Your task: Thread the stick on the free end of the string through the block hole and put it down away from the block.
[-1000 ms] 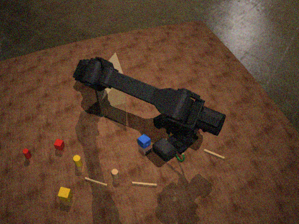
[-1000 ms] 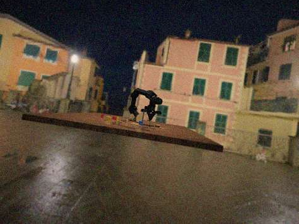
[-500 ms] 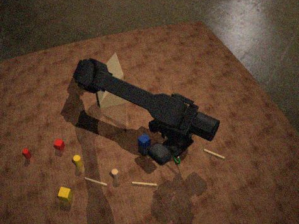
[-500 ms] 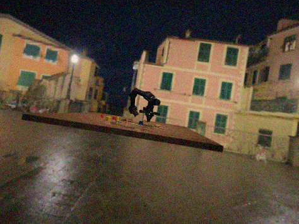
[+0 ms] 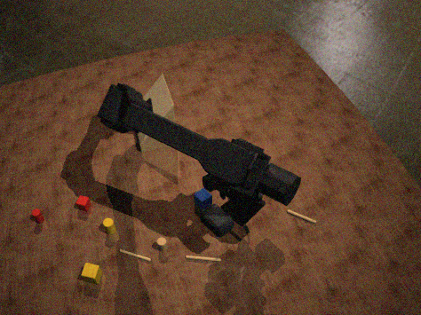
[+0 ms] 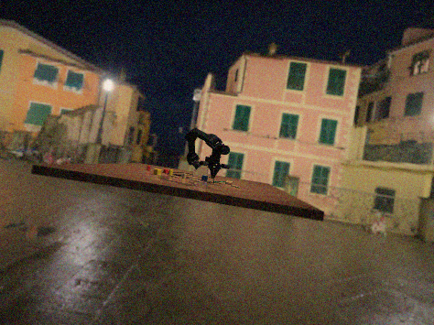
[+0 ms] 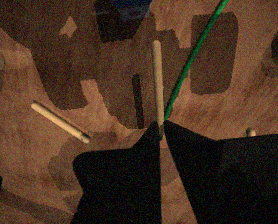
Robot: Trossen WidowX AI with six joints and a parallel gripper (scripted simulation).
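My gripper tip is 100 mm past the blue cube, 70 mm to the left of it and 10 mm above it. The rest, counted from my gripper tip: wooden peg 180 mm to the right, 10 mm below, 10 mm ahead; then yellow cylinder 300 mm to the right, 60 mm behind, 10 mm below; then thin wooden stick 10 mm to the right, 10 mm behind.
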